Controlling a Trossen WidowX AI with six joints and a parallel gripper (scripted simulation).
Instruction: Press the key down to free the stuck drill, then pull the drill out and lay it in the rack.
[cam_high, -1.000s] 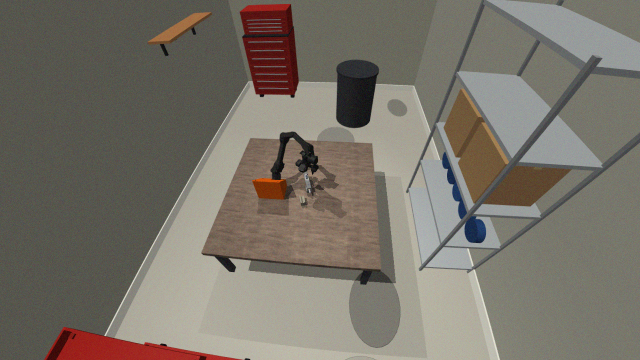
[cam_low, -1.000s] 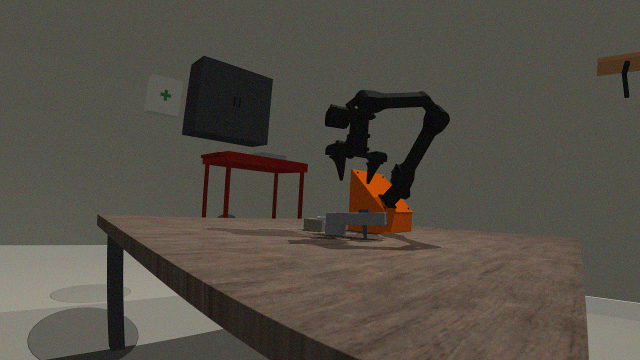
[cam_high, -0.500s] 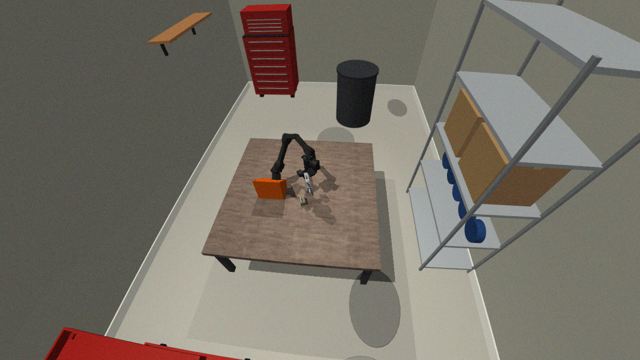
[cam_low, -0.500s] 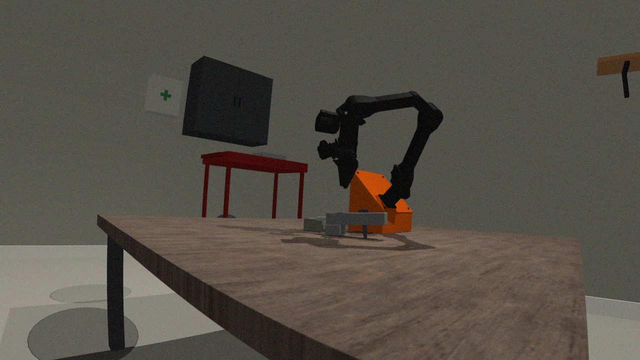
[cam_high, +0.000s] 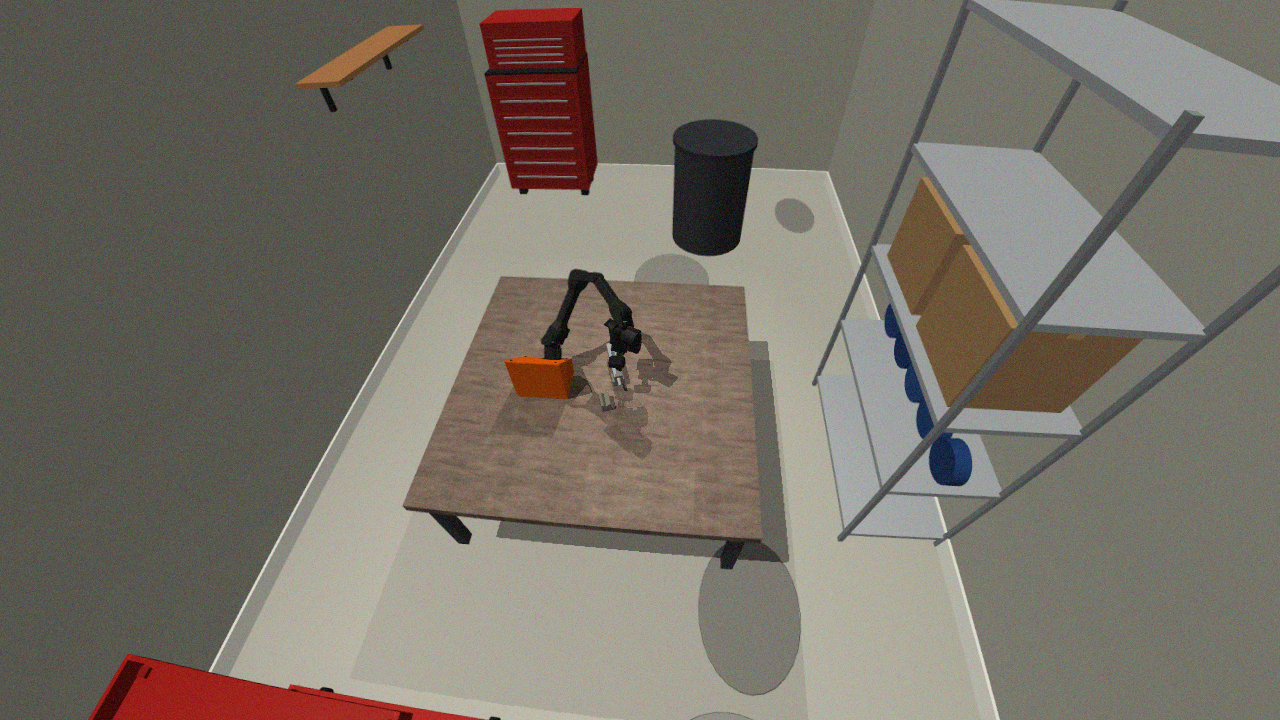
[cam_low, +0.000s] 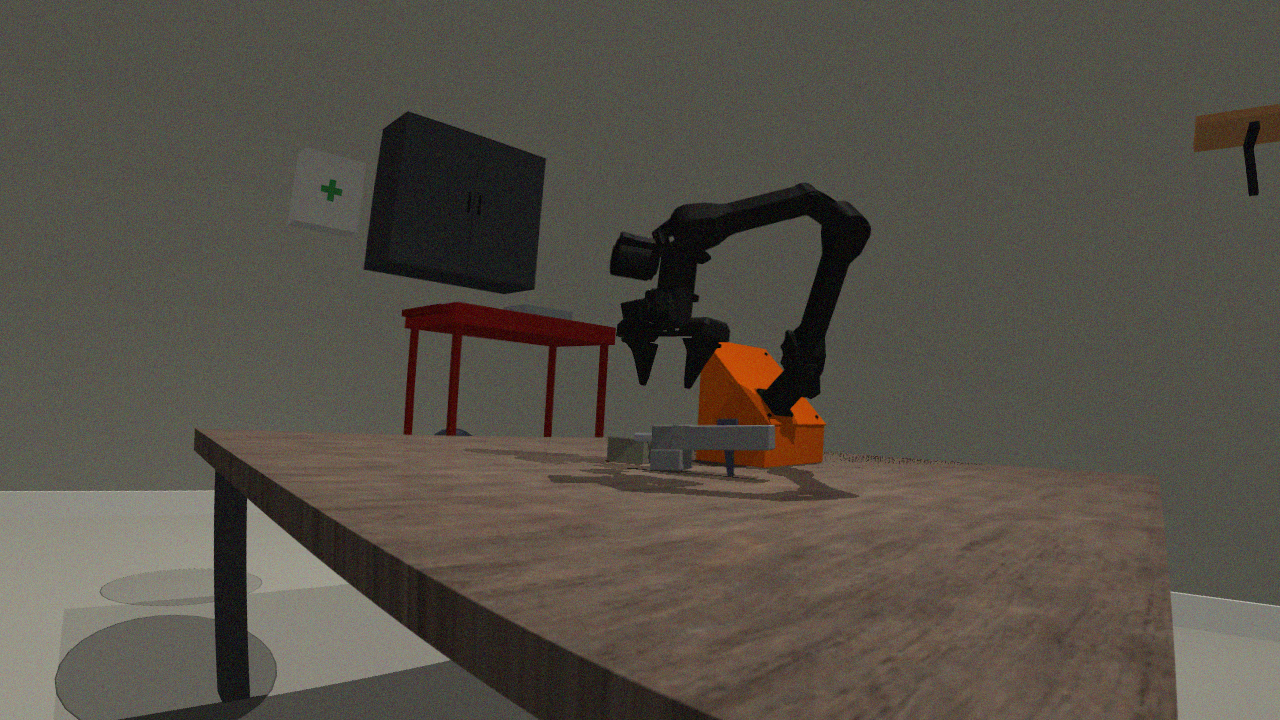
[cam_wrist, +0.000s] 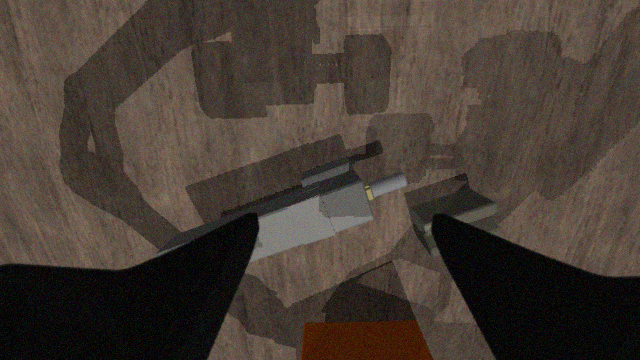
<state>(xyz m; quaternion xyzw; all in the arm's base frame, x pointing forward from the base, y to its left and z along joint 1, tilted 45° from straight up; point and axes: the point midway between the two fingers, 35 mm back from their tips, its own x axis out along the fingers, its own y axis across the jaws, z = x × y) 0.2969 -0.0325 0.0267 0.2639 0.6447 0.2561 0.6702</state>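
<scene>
Now: gripper tip 2 cm past the yellow drill and 8 cm above it. From my gripper tip the other things lie so: grey block fixture 4 cm behind, 6 cm to the left, 8 cm below; dark T-shaped key 5 cm behind, 8 cm to the left, 8 cm below.
</scene>
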